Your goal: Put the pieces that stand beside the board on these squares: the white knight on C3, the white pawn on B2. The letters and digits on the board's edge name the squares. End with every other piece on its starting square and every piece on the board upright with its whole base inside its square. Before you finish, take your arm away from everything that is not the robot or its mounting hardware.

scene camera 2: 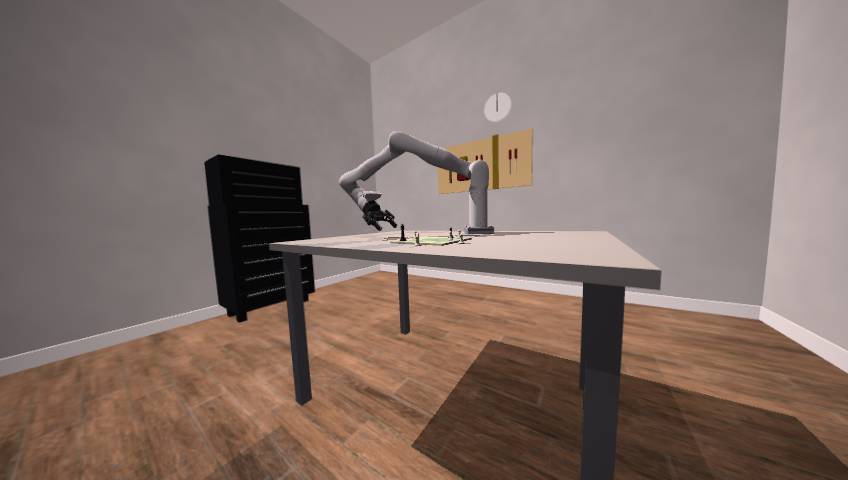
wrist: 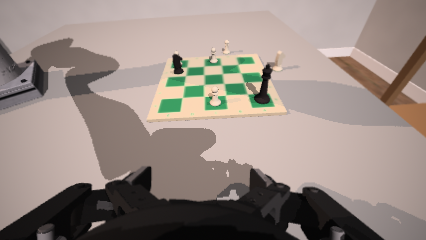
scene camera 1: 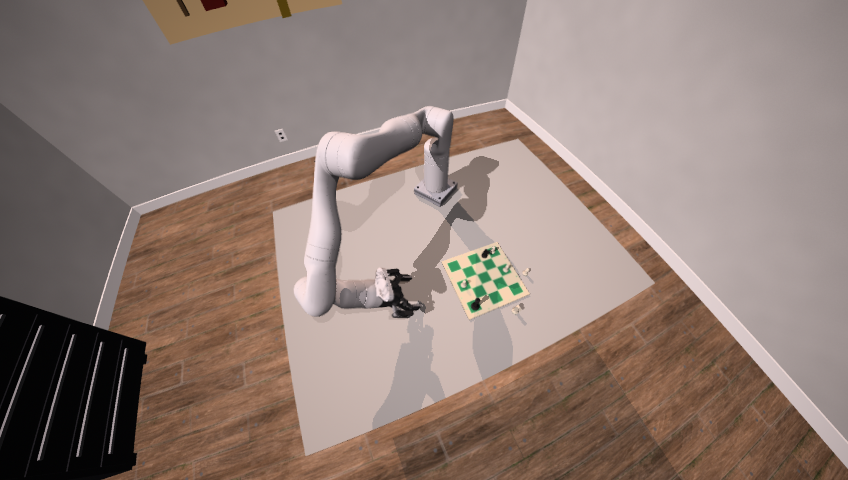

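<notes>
Through scene camera 1 I can see my gripper (scene camera 1: 415, 292), and the wrist view gives me my gripper (wrist: 201, 178) as well.
</notes>
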